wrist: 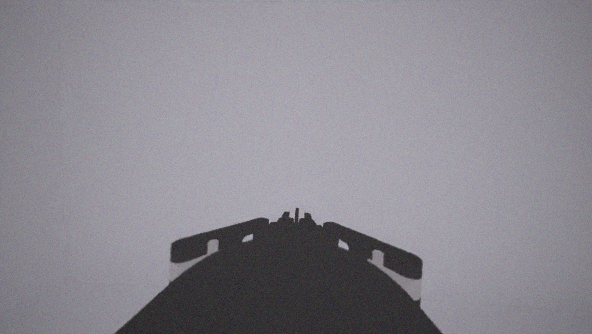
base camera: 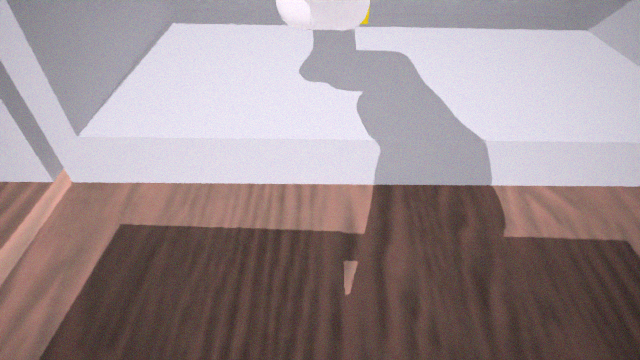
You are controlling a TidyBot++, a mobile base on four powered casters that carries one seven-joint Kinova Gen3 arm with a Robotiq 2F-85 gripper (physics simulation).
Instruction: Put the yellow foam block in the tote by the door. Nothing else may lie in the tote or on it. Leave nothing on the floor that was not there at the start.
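Frame: origin at the arm's base, x ahead, y left, z up, level; centimetres.
Seen in the pictures: gripper, fingertip midpoint: (wrist: 296,217).
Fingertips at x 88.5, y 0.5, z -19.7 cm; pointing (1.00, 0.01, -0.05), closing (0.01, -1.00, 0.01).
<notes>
A point is followed by its place in that frame.
A small part of the yellow foam block (base camera: 365,15) shows at the top of the base camera view, just right of the white rounded arm part that hides the rest of it. It is at the back of the white shelf, near the grey back wall. The block does not show in the wrist view. My gripper (wrist: 296,217) @[y 0.5, x 88.5, z -19.7 cm] is shut and empty, with its fingertips together in front of a plain grey surface. The tote does not show in either view.
The white shelf board (base camera: 200,90) @[y 17.8, x 58.4, z -32.0 cm] has a front edge above the wooden floor (base camera: 200,205) @[y 15.2, x 42.8, z -39.6 cm]. A white side panel (base camera: 37,65) @[y 30.0, x 46.5, z -22.8 cm] stands at the left, and another side wall shows at the upper right. The arm's shadow falls across shelf and floor.
</notes>
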